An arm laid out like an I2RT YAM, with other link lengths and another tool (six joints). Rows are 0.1 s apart.
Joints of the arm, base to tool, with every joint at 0 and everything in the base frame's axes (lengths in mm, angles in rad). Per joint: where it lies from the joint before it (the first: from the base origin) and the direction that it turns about. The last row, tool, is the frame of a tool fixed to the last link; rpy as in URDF.
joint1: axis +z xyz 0 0 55.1
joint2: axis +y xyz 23.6 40 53.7
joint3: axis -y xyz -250.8 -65.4 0
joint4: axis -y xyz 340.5 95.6 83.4
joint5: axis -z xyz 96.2 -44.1 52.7
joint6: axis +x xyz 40.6 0 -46.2
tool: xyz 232 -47 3 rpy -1.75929 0.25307 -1.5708
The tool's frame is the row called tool.
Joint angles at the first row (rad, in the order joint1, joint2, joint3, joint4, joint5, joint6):
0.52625 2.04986 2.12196 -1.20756 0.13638 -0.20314
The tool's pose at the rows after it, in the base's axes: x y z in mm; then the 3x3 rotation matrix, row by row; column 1 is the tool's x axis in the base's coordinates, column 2 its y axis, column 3 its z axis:
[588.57 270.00 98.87], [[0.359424 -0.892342 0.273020], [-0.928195 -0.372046 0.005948], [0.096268 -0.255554 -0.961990]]
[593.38 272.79 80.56], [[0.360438 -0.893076 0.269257], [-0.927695 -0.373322 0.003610], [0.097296 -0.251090 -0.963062]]
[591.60 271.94 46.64], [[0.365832 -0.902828 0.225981], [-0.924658 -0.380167 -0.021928], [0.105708 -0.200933 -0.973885]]
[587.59 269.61 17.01], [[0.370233 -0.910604 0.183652], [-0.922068 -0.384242 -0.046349], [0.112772 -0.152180 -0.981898]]
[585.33 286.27 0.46], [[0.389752 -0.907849 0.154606], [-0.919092 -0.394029 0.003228], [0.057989 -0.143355 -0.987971]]
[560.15 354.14 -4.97], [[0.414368 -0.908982 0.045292], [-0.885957 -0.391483 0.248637], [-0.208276 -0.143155 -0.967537]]
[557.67 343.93 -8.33], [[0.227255 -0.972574 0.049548], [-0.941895 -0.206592 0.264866], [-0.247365 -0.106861 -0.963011]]
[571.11 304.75 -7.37], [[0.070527 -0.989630 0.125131], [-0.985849 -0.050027 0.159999], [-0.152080 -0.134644 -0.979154]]
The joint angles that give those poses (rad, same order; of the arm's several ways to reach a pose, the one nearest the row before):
0.52434 2.04987 2.05752 -1.14540 0.15316 -0.15392
0.52434 2.06512 2.02659 -1.10380 0.15316 -0.15469
0.52472 2.11738 2.02277 -1.09960 0.15354 -0.15545
0.52471 2.16431 2.02280 -1.10267 0.15354 -0.15508
0.52471 2.18835 2.02280 -1.08092 0.09479 -0.15469
0.52472 2.18872 2.02278 -1.04735 -0.16804 -0.09976
0.52433 2.18984 2.02274 -1.04275 -0.14363 0.09861
0.52625 2.19026 2.02127 -1.04391 0.01087 0.22488

